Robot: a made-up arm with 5 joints. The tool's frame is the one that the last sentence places.
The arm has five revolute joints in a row. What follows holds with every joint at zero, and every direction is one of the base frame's. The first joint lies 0.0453 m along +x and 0.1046 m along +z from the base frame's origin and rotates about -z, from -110 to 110 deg. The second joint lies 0.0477 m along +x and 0.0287 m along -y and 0.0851 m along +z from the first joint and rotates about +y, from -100 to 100 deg. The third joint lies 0.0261 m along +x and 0.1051 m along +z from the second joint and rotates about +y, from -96.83 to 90.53 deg. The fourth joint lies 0.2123 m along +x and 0.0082 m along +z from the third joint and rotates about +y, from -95 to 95 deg. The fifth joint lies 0.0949 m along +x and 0.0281 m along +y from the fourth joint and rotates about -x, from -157.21 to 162.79 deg. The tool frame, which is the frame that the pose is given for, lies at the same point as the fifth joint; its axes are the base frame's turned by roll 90, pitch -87.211 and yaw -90 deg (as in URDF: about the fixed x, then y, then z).
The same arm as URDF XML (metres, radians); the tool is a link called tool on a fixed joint. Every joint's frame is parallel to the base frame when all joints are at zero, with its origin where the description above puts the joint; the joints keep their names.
<robot name="arm">
<joint name="joint 1" type="revolute"><parent link="base_link"/><child link="link1"/><origin xyz="0.0453 0 0.1046"/><axis xyz="0 0 -1"/><limit lower="-1.9199" upper="1.9199"/></joint>
<joint name="joint 2" type="revolute"><parent link="link1"/><child link="link2"/><origin xyz="0.0477 -0.0287 0.0851"/><axis xyz="0 1 0"/><limit lower="-1.7453" upper="1.7453"/></joint>
<joint name="joint 3" type="revolute"><parent link="link2"/><child link="link3"/><origin xyz="0.0261 0 0.1051"/><axis xyz="0 1 0"/><limit lower="-1.69" upper="1.58"/></joint>
<joint name="joint 4" type="revolute"><parent link="link3"/><child link="link4"/><origin xyz="0.2123 0 0.0082"/><axis xyz="0 1 0"/><limit lower="-1.6581" upper="1.6581"/></joint>
<joint name="joint 5" type="revolute"><parent link="link4"/><child link="link5"/><origin xyz="0.0949 0.0281 0"/><axis xyz="-1 0 0"/><limit lower="-2.7438" upper="2.8412"/></joint>
<joint name="tool_joint" type="fixed"><parent link="link5"/><child link="tool"/><origin xyz="0 0 0" rpy="1.5708 -1.5221 -1.5708"/></joint>
<link name="base_link"/>
<link name="link1"/>
<link name="link2"/>
<link name="link3"/>
<link name="link4"/>
<link name="link5"/>
<link name="tool"/>
</robot>

